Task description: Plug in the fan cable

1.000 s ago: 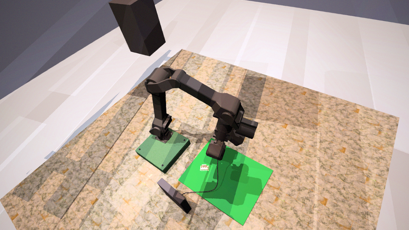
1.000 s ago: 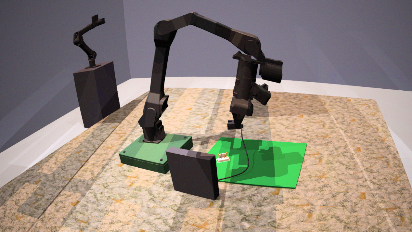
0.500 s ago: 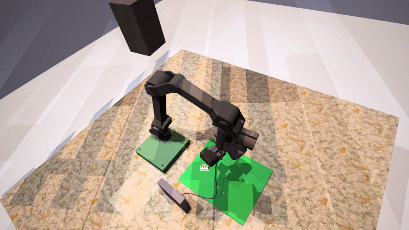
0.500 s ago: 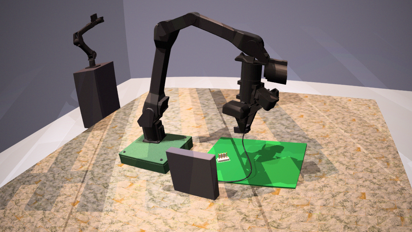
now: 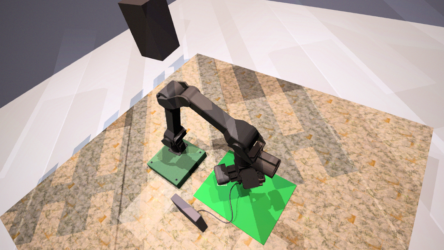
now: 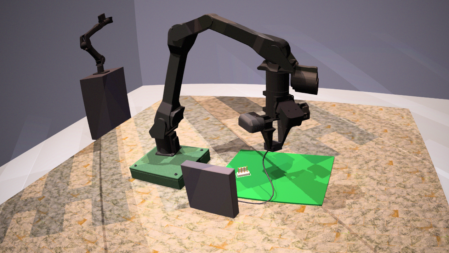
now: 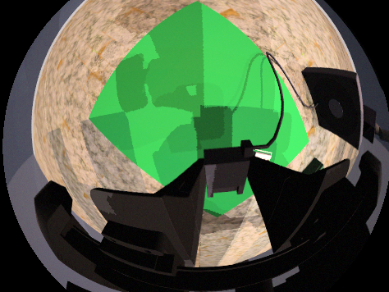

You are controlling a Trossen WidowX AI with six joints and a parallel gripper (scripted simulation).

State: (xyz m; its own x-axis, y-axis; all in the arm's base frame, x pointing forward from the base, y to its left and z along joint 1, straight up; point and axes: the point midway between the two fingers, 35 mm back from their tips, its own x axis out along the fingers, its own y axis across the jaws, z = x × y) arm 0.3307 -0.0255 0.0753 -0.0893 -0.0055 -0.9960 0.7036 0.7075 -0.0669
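My gripper tip is now 9 cm above the green board, 1 cm to the left of it and 1 cm short of it. Also, from my gripper tip: dark fan (18 cm to the right, 11 cm behind, 2 cm below); then dark fan plug (1 cm to the left, 1 cm behind); then four-pin fan header (8 cm below, 8 cm behind, 2 cm to the right).
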